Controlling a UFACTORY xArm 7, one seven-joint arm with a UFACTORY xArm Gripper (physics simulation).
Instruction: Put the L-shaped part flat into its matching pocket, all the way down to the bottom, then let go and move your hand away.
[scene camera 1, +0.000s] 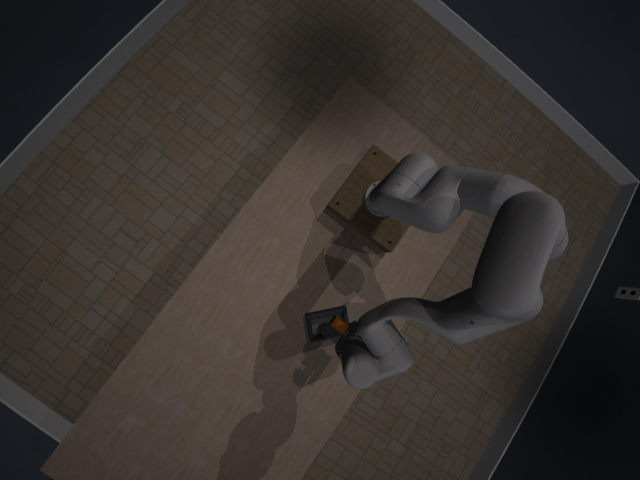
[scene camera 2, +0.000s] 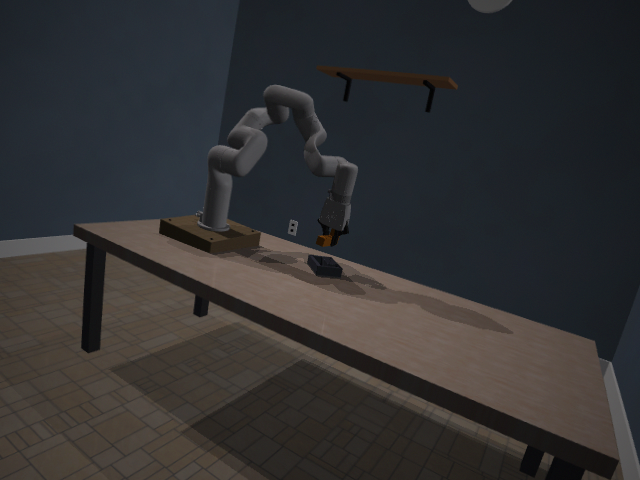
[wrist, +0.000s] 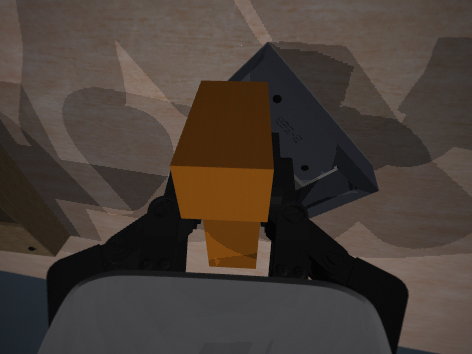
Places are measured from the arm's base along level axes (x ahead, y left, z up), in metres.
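Pixels of known places: gripper, between the fingertips: (scene camera 2: 328, 243); arm's base, origin of its link: (scene camera 2: 213, 226).
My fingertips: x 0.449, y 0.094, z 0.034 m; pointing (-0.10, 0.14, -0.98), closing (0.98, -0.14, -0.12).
Observation:
Ahead of a thing's pixels: the offset from my fingertips to its middle. Level surfaces: height alone.
The orange L-shaped part @(dy -0.016, dx +0.001, dz +0.029 m) (scene camera 1: 338, 324) (scene camera 2: 324, 240) (wrist: 222, 192) is held in my gripper (scene camera 2: 333, 238) (wrist: 234, 150), which is shut on it. In the wrist view one block-like leg sticks out past the fingers and a narrower leg shows between them. The dark grey pocket tray @(dy -0.056, dx +0.019, dz -0.071 m) (scene camera 1: 308, 328) (scene camera 2: 325, 271) (wrist: 320, 112) lies on the table. The part hangs above the tray, apart from it. In the wrist view the tray is turned at an angle to the part, and the part hides its left side. The pocket's full outline is hidden.
The arm's wooden base block (scene camera 1: 356, 191) (scene camera 2: 206, 240) (wrist: 35, 210) stands on the table @(dz -0.089 m) (scene camera 1: 170, 351) (scene camera 2: 413, 335). Arm shadows fall across the table and tray. A wall shelf (scene camera 2: 387, 76) hangs high behind the arm.

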